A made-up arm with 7 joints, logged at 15 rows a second.
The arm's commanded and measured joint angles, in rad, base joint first. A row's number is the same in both.
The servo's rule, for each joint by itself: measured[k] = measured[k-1] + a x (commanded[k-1-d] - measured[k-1]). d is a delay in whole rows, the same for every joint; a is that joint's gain. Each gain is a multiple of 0.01, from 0.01 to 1. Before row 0 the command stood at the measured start. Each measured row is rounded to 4 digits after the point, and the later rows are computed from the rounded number. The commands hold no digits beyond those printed.
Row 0, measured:
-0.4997 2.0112 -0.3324 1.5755 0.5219 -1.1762 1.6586
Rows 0 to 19, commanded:
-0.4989 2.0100 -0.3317 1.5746 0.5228 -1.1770 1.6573
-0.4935 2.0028 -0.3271 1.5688 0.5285 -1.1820 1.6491
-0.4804 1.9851 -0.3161 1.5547 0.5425 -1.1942 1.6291
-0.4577 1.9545 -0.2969 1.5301 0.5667 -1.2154 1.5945
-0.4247 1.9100 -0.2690 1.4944 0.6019 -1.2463 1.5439
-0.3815 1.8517 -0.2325 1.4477 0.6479 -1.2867 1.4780
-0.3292 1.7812 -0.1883 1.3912 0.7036 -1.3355 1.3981
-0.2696 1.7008 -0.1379 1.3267 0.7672 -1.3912 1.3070
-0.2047 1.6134 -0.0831 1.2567 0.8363 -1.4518 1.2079
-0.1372 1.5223 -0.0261 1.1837 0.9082 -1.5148 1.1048
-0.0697 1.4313 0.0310 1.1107 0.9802 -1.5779 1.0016
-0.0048 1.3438 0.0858 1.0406 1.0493 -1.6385 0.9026
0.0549 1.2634 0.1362 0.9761 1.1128 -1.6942 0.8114
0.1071 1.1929 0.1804 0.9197 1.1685 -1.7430 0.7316
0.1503 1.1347 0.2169 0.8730 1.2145 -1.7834 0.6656
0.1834 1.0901 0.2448 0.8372 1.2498 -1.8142 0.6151
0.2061 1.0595 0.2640 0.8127 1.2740 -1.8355 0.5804
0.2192 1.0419 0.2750 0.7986 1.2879 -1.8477 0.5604
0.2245 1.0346 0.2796 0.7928 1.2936 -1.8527 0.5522
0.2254 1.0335 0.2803 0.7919 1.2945 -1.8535 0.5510
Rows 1 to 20, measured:
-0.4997 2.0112 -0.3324 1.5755 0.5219 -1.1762 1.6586
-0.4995 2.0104 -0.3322 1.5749 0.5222 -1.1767 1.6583
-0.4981 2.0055 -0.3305 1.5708 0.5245 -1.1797 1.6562
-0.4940 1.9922 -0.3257 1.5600 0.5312 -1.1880 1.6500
-0.4857 1.9677 -0.3162 1.5400 0.5443 -1.2036 1.6372
-0.4717 1.9302 -0.3006 1.5094 0.5656 -1.2279 1.6157
-0.4510 1.8792 -0.2781 1.4681 0.5961 -1.2614 1.5840
-0.4230 1.8155 -0.2485 1.4166 0.6359 -1.3036 1.5412
-0.3877 1.7409 -0.2120 1.3564 0.6845 -1.3535 1.4873
-0.3456 1.6580 -0.1695 1.2896 0.7407 -1.4095 1.4230
-0.2977 1.5698 -0.1222 1.2186 0.8027 -1.4695 1.3498
-0.2453 1.4798 -0.0716 1.1463 0.8684 -1.5313 1.2697
-0.1900 1.3914 -0.0197 1.0755 0.9353 -1.5924 1.1853
-0.1337 1.3082 0.0317 1.0089 1.0010 -1.6504 1.0993
-0.0783 1.2333 0.0808 0.9491 1.0630 -1.7032 1.0147
-0.0257 1.1692 0.1257 0.8981 1.1191 -1.7489 0.9344
0.0224 1.1178 0.1650 0.8573 1.1675 -1.7861 0.8610
0.0647 1.0799 0.1977 0.8274 1.2069 -1.8143 0.7965
0.1002 1.0552 0.2232 0.8081 1.2369 -1.8333 0.7422
0.1288 1.0418 0.2418 0.7978 1.2579 -1.8444 0.6985
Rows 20 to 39, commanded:
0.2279 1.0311 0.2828 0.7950 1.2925 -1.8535 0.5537
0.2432 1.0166 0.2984 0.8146 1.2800 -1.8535 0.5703
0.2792 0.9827 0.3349 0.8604 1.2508 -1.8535 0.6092
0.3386 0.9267 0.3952 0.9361 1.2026 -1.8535 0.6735
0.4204 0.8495 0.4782 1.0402 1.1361 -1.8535 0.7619
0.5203 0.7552 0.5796 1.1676 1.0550 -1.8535 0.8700
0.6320 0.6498 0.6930 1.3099 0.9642 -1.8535 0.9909
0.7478 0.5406 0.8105 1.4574 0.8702 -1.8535 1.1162
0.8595 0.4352 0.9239 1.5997 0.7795 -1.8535 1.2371
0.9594 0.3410 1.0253 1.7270 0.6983 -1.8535 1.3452
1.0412 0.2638 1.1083 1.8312 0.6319 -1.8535 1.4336
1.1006 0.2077 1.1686 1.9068 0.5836 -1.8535 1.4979
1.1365 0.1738 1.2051 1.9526 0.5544 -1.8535 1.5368
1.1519 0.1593 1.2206 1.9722 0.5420 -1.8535 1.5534
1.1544 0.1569 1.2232 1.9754 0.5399 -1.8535 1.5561
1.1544 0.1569 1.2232 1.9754 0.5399 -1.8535 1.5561
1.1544 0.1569 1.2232 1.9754 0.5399 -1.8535 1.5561
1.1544 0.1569 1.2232 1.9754 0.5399 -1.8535 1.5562
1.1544 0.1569 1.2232 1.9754 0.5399 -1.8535 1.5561
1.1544 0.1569 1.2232 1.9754 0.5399 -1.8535 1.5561
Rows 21 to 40, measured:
0.1510 1.0364 0.2545 0.7938 1.2714 -1.8496 0.6646
0.1687 1.0330 0.2638 0.7946 1.2792 -1.8518 0.6391
0.1858 1.0223 0.2752 0.8080 1.2795 -1.8528 0.6233
0.2073 0.9966 0.2949 0.8431 1.2689 -1.8532 0.6201
0.2375 0.9512 0.3280 0.9054 1.2444 -1.8534 0.6324
0.2796 0.8851 0.3776 0.9957 1.2043 -1.8535 0.6622
0.3350 0.8007 0.4443 1.1109 1.1491 -1.8535 0.7100
0.4033 0.7026 0.5264 1.2442 1.0807 -1.8535 0.7746
0.4825 0.5973 0.6202 1.3870 1.0028 -1.8535 0.8532
0.5692 0.4919 0.7204 1.5295 0.9202 -1.8535 0.9415
0.6589 0.3938 0.8210 1.6618 0.8381 -1.8535 1.0344
0.7468 0.3093 0.9158 1.7753 0.7618 -1.8535 1.1262
0.8282 0.2433 0.9992 1.8634 0.6959 -1.8535 1.2117
0.8991 0.1981 1.0671 1.9232 0.6435 -1.8535 1.2865
0.9572 0.1729 1.1178 1.9560 0.6059 -1.8535 1.3479
1.0026 0.1625 1.1526 1.9690 0.5815 -1.8535 1.3958
1.0375 0.1589 1.1759 1.9733 0.5661 -1.8535 1.4327
1.0644 0.1576 1.1915 1.9747 0.5564 -1.8535 1.4611
1.0851 0.1571 1.2020 1.9752 0.5503 -1.8535 1.4830
1.1010 0.1570 1.2090 1.9753 0.5465 -1.8535 1.4998

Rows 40 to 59, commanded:
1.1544 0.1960 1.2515 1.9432 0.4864 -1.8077 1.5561
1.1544 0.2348 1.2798 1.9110 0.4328 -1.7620 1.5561
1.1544 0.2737 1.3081 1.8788 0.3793 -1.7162 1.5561
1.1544 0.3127 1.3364 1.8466 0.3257 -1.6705 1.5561
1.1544 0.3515 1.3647 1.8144 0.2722 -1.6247 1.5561
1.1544 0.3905 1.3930 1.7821 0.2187 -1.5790 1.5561
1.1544 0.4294 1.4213 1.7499 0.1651 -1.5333 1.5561
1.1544 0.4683 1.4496 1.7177 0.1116 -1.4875 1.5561
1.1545 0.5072 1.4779 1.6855 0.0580 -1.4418 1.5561
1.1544 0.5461 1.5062 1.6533 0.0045 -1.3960 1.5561
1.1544 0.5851 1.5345 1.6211 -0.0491 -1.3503 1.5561
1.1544 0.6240 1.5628 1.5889 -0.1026 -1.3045 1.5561
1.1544 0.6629 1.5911 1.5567 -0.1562 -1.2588 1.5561
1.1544 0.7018 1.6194 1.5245 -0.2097 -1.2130 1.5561
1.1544 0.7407 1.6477 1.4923 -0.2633 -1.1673 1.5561
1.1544 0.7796 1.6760 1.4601 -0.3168 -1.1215 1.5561
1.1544 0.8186 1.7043 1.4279 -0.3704 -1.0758 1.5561
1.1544 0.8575 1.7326 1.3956 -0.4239 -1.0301 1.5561
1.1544 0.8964 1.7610 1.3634 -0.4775 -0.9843 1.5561
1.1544 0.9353 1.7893 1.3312 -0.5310 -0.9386 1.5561
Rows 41 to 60, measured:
1.1133 0.1569 1.2137 1.9754 0.5441 -1.8535 1.5127
1.1228 0.1823 1.2262 1.9538 0.5228 -1.8274 1.5227
1.1301 0.2164 1.2439 1.9251 0.4895 -1.7901 1.5304
1.1357 0.2536 1.2651 1.8941 0.4487 -1.7480 1.5363
1.1400 0.2920 1.2886 1.8623 0.4032 -1.7038 1.5409
1.1433 0.3307 1.3137 1.8302 0.3547 -1.6587 1.5444
1.1459 0.3696 1.3399 1.7980 0.3044 -1.6133 1.5471
1.1479 0.4085 1.3668 1.7658 0.2529 -1.5677 1.5492
1.1494 0.4474 1.3941 1.7336 0.2006 -1.5220 1.5508
1.1506 0.4863 1.4218 1.7014 0.1478 -1.4763 1.5520
1.1515 0.5252 1.4497 1.6692 0.0948 -1.4305 1.5529
1.1522 0.5641 1.4777 1.6370 0.0416 -1.3848 1.5536
1.1527 0.6030 1.5058 1.6048 -0.0118 -1.3390 1.5542
1.1531 0.6419 1.5339 1.5726 -0.0652 -1.2933 1.5546
1.1534 0.6808 1.5621 1.5404 -0.1187 -1.2475 1.5549
1.1536 0.7197 1.5903 1.5082 -0.1722 -1.2018 1.5552
1.1538 0.7586 1.6186 1.4760 -0.2257 -1.1560 1.5554
1.1539 0.7976 1.6469 1.4438 -0.2792 -1.1103 1.5556
1.1540 0.8365 1.6752 1.4115 -0.3327 -1.0646 1.5557
1.1541 0.8754 1.7035 1.3793 -0.3863 -1.0188 1.5558

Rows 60 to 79, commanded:
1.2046 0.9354 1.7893 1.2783 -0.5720 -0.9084 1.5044
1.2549 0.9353 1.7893 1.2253 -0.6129 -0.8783 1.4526
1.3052 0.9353 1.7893 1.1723 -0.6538 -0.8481 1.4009
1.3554 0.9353 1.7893 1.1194 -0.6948 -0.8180 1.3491
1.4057 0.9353 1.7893 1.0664 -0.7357 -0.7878 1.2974
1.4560 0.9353 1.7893 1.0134 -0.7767 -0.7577 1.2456
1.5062 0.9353 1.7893 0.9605 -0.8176 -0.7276 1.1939
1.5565 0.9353 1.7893 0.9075 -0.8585 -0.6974 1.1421
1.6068 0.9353 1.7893 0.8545 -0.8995 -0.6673 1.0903
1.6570 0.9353 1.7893 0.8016 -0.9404 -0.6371 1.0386
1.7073 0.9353 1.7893 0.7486 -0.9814 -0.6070 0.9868
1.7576 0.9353 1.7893 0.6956 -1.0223 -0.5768 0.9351
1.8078 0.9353 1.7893 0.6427 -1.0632 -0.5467 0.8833
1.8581 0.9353 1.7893 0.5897 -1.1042 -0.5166 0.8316
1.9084 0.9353 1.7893 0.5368 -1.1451 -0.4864 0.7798
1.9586 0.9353 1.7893 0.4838 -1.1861 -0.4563 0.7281
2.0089 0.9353 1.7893 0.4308 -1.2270 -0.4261 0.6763
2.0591 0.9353 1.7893 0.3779 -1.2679 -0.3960 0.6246
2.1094 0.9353 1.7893 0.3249 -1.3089 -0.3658 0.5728
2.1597 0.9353 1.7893 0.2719 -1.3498 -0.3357 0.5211
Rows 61 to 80, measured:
1.1542 0.9143 1.7318 1.3471 -0.4398 -0.9731 1.5559
1.1658 0.9280 1.7508 1.3010 -0.4887 -0.9362 1.5441
1.1863 0.9327 1.7635 1.2503 -0.5347 -0.9032 1.5231
1.2136 0.9344 1.7720 1.1980 -0.5788 -0.8718 1.4950
1.2462 0.9350 1.7777 1.1453 -0.6217 -0.8411 1.4614
1.2829 0.9352 1.7815 1.0924 -0.6639 -0.8107 1.4237
1.3227 0.9353 1.7841 1.0395 -0.7056 -0.7805 1.3827
1.3649 0.9353 1.7858 0.9866 -0.7470 -0.7503 1.3393
1.4090 0.9353 1.7870 0.9336 -0.7883 -0.7201 1.2939
1.4545 0.9353 1.7878 0.8806 -0.8294 -0.6900 1.2471
1.5011 0.9353 1.7883 0.8277 -0.8705 -0.6598 1.1991
1.5485 0.9353 1.7886 0.7747 -0.9115 -0.6297 1.1503
1.5966 0.9353 1.7888 0.7217 -0.9525 -0.5995 1.1008
1.6452 0.9353 1.7890 0.6688 -0.9935 -0.5694 1.0508
1.6942 0.9353 1.7891 0.6158 -1.0345 -0.5393 1.0004
1.7435 0.9353 1.7892 0.5629 -1.0754 -0.5091 0.9497
1.7930 0.9353 1.7892 0.5099 -1.1164 -0.4790 0.8987
1.8427 0.9353 1.7892 0.4569 -1.1573 -0.4488 0.8475
1.8925 0.9353 1.7892 0.4040 -1.1982 -0.4187 0.7962
1.9424 0.9353 1.7892 0.3510 -1.2392 -0.3885 0.7448

